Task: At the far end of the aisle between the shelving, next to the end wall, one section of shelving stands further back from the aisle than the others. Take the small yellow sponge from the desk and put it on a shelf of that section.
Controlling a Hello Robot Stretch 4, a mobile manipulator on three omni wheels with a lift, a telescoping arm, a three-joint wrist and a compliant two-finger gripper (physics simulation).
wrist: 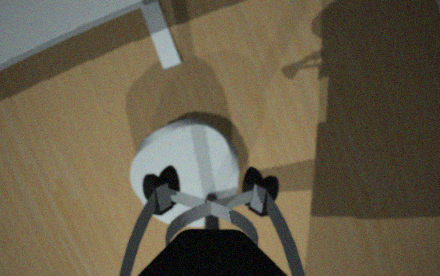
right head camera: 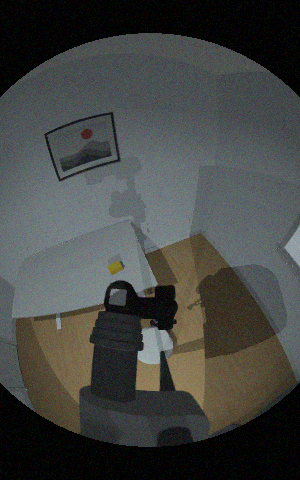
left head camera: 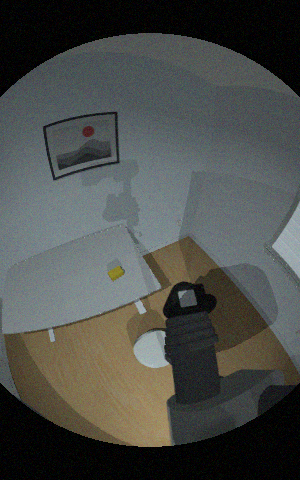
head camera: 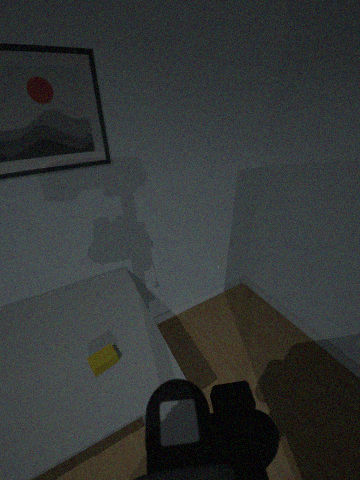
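Seen in the pictures: gripper, fingertip midpoint: (wrist: 210, 182); robot's base, link origin: (wrist: 189, 167) (right head camera: 152, 344) (left head camera: 153, 347).
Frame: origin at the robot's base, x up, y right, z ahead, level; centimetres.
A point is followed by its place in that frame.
Note:
The small yellow sponge (head camera: 103, 359) @(x 73.8, y -25.8, z 55.5 cm) (left head camera: 116, 273) @(x 73.8, y -25.1, z 54.9 cm) (right head camera: 115, 267) @(x 73.8, y -25.0, z 55.3 cm) lies on the light desk (head camera: 45, 350) @(x 69.3, y -52.6, z 64.0 cm) (left head camera: 55, 280) @(x 69.2, y -78.6, z 49.1 cm) (right head camera: 60, 280) @(x 69.3, y -76.2, z 40.9 cm), towards its right end. My gripper (wrist: 210, 182) @(x 88.6, y 8.8, z 16.4 cm) shows in the wrist view with its two fingertips wide apart and empty; it points down over a round white object and the floor, in front of the desk's edge. In the head views the dark wrist stands to the right of the sponge and nearer the robot, and the fingers are hidden or hard to make out. The shelving does not show in these views.
A round white object (left head camera: 150, 349) @(x 18.7, y -4.1, z -0.3 cm) (right head camera: 155, 345) @(x 18.7, y 3.8, z -0.2 cm) (wrist: 185, 160) @(x 18.7, y 0.1, z 6.1 cm) is on the wooden floor (left head camera: 95, 375) @(x -2.7, y -65.2, z -37.7 cm) below the gripper. A desk leg (wrist: 164, 45) stands near it. A framed picture (head camera: 47, 110) @(x 154.9, y -43.0, z 110.8 cm) hangs on the wall behind the desk. Walls meet in a corner right of the desk.

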